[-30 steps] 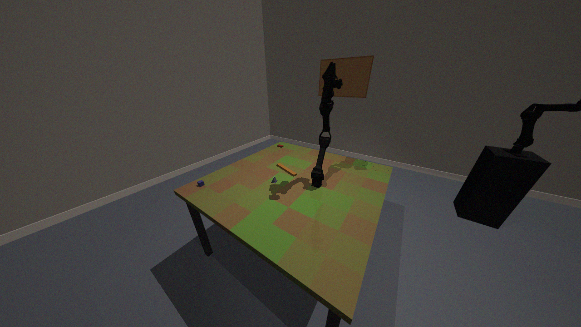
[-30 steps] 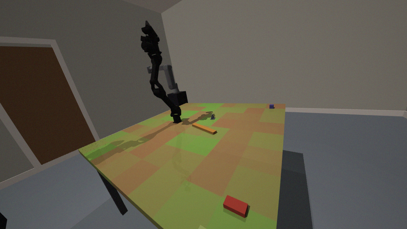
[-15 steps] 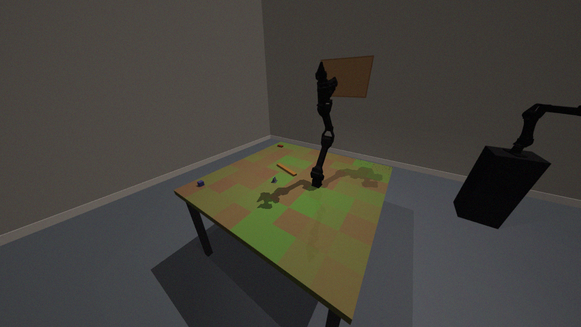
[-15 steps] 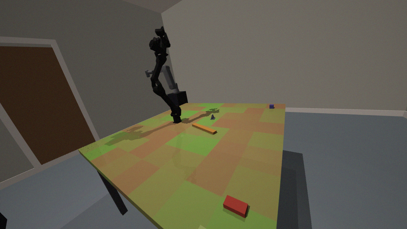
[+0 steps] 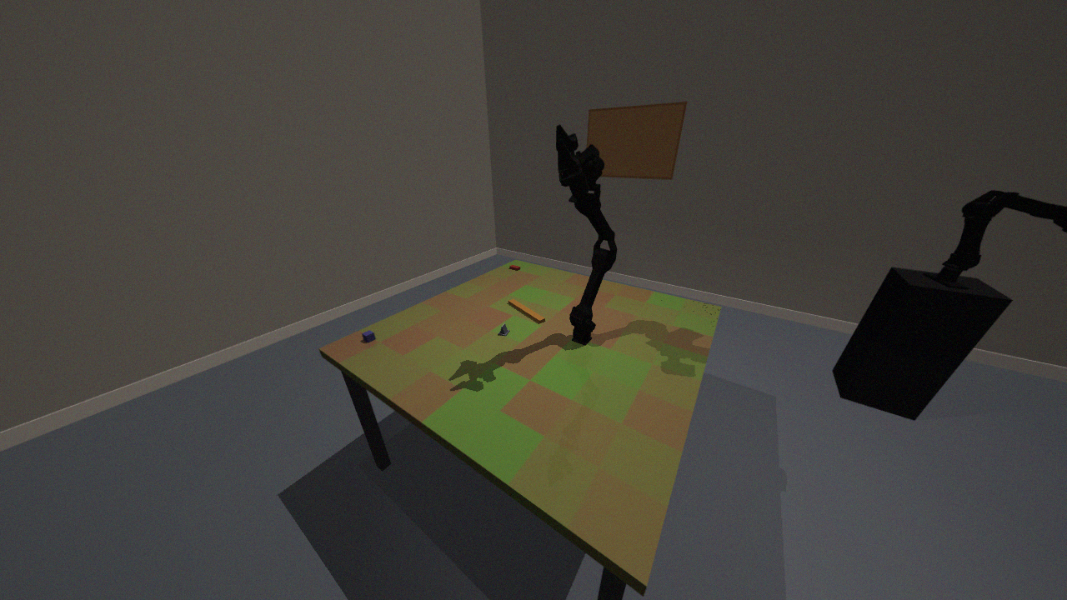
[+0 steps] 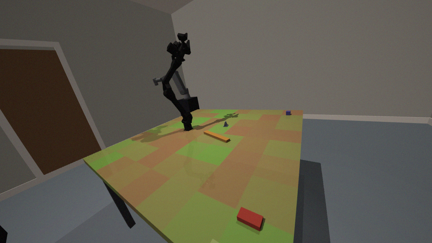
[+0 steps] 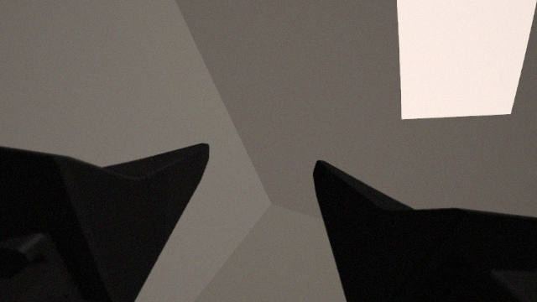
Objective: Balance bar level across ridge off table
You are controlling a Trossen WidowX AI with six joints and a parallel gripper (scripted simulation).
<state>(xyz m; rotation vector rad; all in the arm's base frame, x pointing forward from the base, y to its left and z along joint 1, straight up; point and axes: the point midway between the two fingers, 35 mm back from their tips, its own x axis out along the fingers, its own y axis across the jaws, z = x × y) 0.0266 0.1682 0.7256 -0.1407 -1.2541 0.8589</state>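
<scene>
Right now my gripper tip is 74 cm above the orange bar, 31 cm short of it and 25 cm to the left of it. Also, from my gripper tip: red block 74 cm below, 71 cm ahead, 69 cm to the right; then blue cube 74 cm below, 71 cm ahead, 31 cm to the left.
</scene>
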